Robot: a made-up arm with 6 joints.
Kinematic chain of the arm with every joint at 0, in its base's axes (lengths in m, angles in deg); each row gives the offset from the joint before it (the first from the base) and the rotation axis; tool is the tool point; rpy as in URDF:
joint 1: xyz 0 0 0.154 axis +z
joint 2: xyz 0 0 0 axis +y
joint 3: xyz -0.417 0 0.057 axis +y
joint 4: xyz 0.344 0 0.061 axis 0.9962 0 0.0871
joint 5: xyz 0 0 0 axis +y
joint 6: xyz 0.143 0 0.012 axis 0.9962 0 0.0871
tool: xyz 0 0 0 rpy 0 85 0
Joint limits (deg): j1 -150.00..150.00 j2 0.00..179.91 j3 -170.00..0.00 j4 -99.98..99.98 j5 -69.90..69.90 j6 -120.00..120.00
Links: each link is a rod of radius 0.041 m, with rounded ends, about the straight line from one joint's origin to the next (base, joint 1, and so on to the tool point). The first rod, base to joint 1, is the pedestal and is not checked.
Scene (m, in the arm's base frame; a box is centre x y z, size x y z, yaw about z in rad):
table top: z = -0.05
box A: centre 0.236 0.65 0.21 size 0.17 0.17 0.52 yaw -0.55
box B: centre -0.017 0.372 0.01 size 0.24 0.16 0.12 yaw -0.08
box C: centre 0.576 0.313 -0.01 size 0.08 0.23 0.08 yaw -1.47
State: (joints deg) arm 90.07 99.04 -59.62 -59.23 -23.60 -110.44
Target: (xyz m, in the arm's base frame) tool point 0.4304 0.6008 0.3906
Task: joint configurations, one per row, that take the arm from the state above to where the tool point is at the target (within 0.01 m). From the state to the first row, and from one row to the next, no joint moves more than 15 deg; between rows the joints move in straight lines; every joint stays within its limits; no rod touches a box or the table.
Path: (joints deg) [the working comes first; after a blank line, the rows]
Joints at the target: 51.54 120.33 -97.45 -54.47 -18.48 -110.44
Straight joint move there: touches box A.

1: 80.84 86.96 -67.32 -60.77 -32.86 -109.63
2: 71.61 74.89 -75.03 -62.30 -42.12 -108.83
3: 62.38 62.81 -82.73 -63.84 -51.38 -108.02
4: 53.14 50.73 -90.43 -65.37 -60.64 -107.22
5: 43.91 38.65 -98.14 -66.91 -69.90 -106.41
6: 45.18 52.27 -98.02 -64.83 -61.33 -107.08
7: 46.46 65.88 -97.91 -62.76 -52.76 -107.75
8: 47.73 79.49 -97.79 -60.69 -44.19 -108.43
9: 49.00 93.11 -97.68 -58.61 -35.62 -109.10
10: 50.27 106.72 -97.56 -56.54 -27.05 -109.77
11: 51.54 120.33 -97.45 -54.47 -18.48 -110.44

